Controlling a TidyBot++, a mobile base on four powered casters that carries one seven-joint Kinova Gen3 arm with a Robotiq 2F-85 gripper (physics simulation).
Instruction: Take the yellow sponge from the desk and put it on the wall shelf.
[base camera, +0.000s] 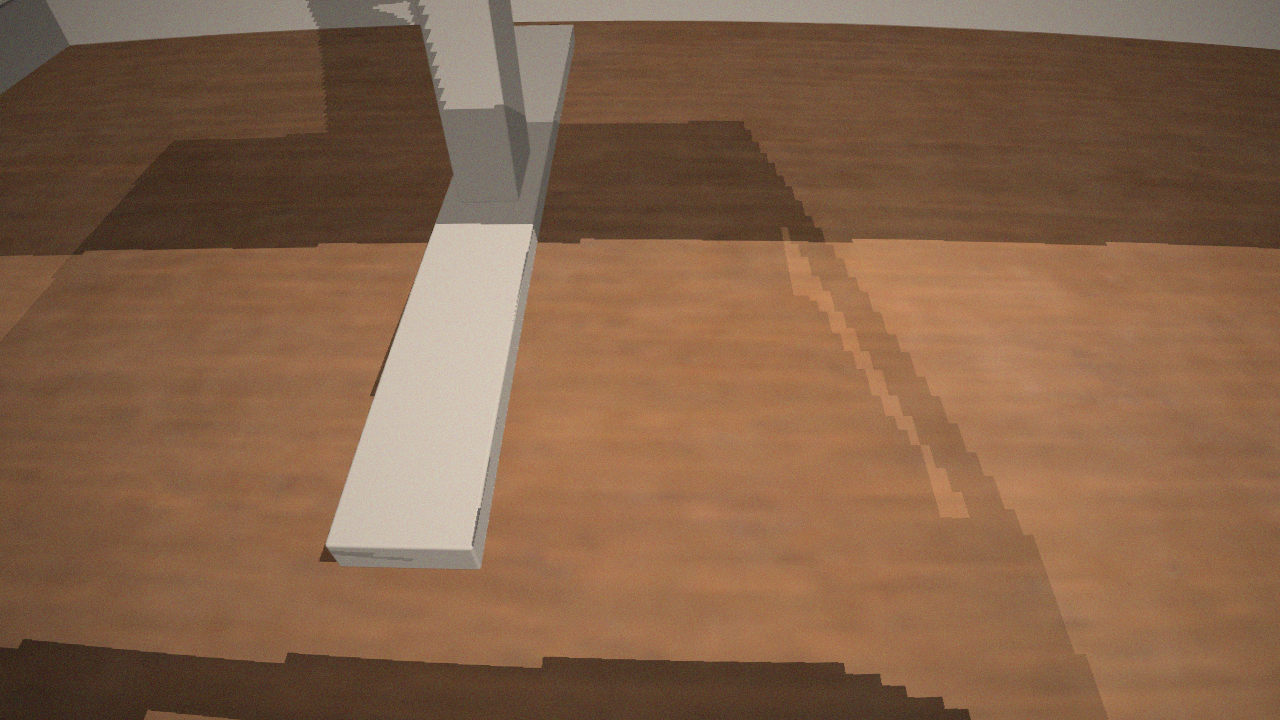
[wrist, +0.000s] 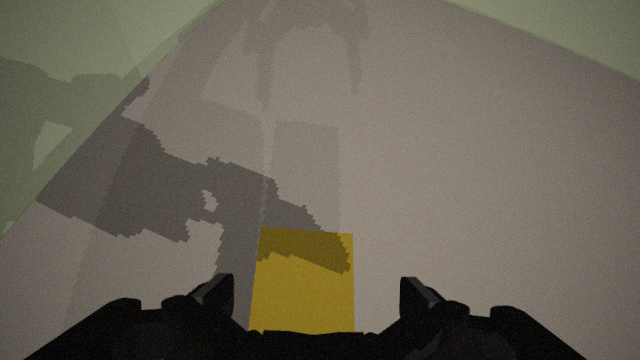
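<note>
The yellow sponge (wrist: 304, 295) lies on the grey desk top (wrist: 475, 175) at the lower middle of the wrist view. Its near end is hidden behind the gripper's dark body, and a shadow falls across its far end. My gripper (wrist: 316, 294) is open, with one fingertip to the left of the sponge and one to the right. The sponge shows between the fingertips, closer to the left one, and neither finger appears to touch it. How high the fingers are above the desk is hard to tell. The wall shelf does not show in either view.
Pale green wall surfaces (wrist: 590, 30) border the desk in the upper corners of the wrist view. In the base camera view, a white T-shaped foot (base camera: 434, 385) with an upright post (base camera: 478, 62) stands on the brown wooden floor (base camera: 716, 402), which carries broad shadows.
</note>
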